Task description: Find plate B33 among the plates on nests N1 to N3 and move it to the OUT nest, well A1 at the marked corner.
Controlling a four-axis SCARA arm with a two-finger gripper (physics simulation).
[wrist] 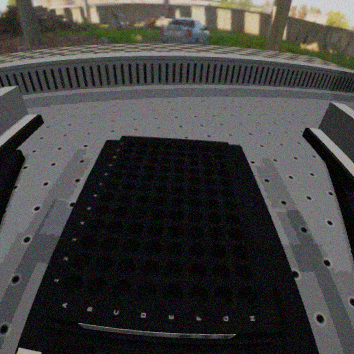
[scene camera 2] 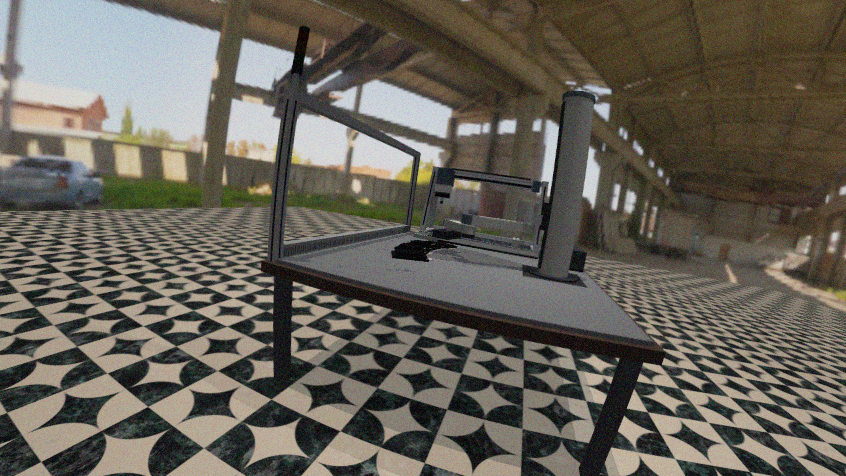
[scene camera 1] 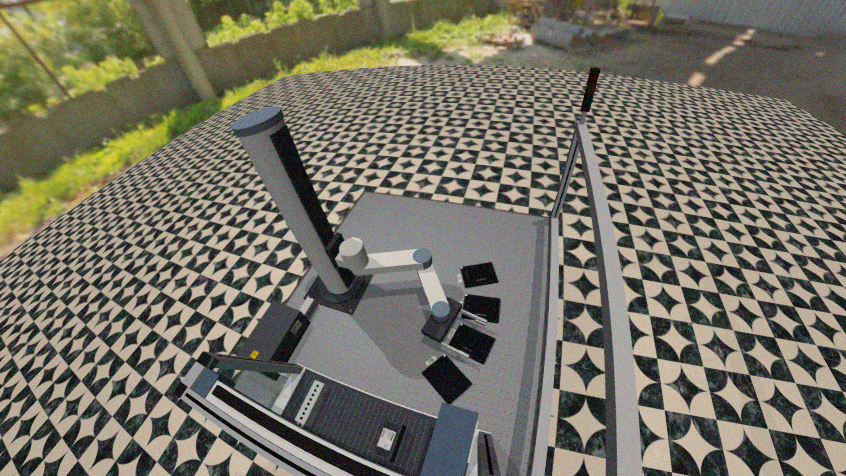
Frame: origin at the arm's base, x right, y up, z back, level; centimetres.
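Where they show: gripper, fingertip midpoint: [wrist: 174, 105] [scene camera 2: 421, 234] [scene camera 1: 477, 339]; arm's base, link origin: [scene camera 2: 551, 277] [scene camera 1: 341, 283].
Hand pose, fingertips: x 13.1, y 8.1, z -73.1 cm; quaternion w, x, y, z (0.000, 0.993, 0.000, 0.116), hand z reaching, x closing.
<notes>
Each offset is from my fingertips to the top centre of the thing. "*": to the spot under its first point. Level surfaces: height alone.
A black well plate @[dz +2.2, dx -0.6, dy -3.6 cm] [scene camera 1: 472, 343] [wrist: 172, 225] lies level on a nest, below and between my fingers. In the wrist view its letters A to H run along the near edge, with A at the left. Its label @[* dz +8.2, dx -2.1, dy -3.8 cm] [wrist: 157, 332] is a thin bright strip seen too steeply to read. My gripper [scene camera 1: 478, 341] [wrist: 174, 105] is open, with a finger off each long side of the plate and nothing held. Three more dark shapes stand in the same arc: two plates with small label strips @[dz +6.4, dx -35.4, dy -4.2 cm] [scene camera 1: 479, 274] @[dz +1.7, dx -17.5, dy -4.2 cm] [scene camera 1: 482, 309], and a dark nest or plate @[dz +8.3, dx +16.7, dy -5.0 cm] [scene camera 1: 446, 378]. I cannot tell which nest is OUT.
The arm's column [scene camera 1: 295, 207] [scene camera 2: 569, 183] rises from the table @[dy -7.0 cm] [scene camera 1: 402, 219] [scene camera 2: 473, 290]. A gantry machine with a dark deck [scene camera 1: 354, 408] stands on one side, with a dark box @[* dz +82.1, dx +24.6, dy +4.7 cm] [scene camera 1: 275, 331] near it. A frame post [scene camera 1: 603, 266] [scene camera 2: 283, 177] and a slotted rail @[* dz -27.3, dx +6.1, dy -5.4 cm] [wrist: 175, 75] line the edge beyond the plates.
</notes>
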